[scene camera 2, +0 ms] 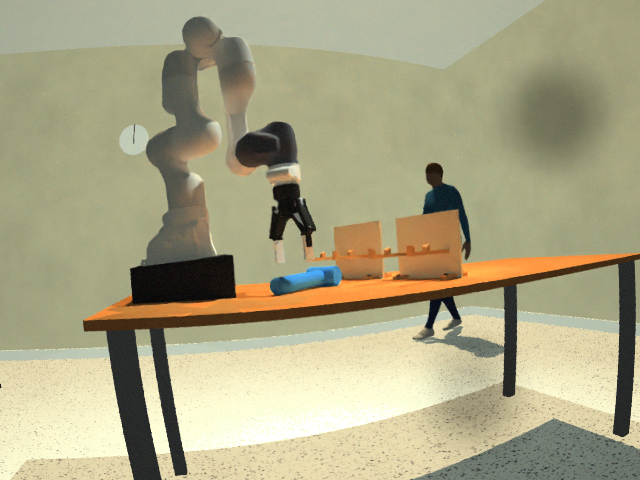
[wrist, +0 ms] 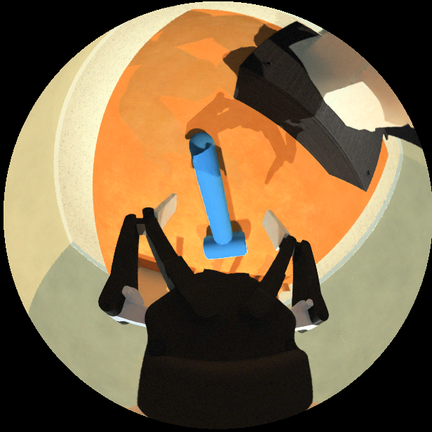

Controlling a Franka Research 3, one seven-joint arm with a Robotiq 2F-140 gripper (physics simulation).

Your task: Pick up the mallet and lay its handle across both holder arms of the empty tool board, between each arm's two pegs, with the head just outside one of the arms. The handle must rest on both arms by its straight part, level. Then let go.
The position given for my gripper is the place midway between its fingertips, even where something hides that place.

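There is a blue mallet (scene camera 2: 330,275) here, and the wrist view shows me the blue mallet (wrist: 223,242) too. As for my gripper (scene camera 2: 294,261), I see it in that same scene camera 2, while the wrist view gives me my gripper (wrist: 221,208) as well.
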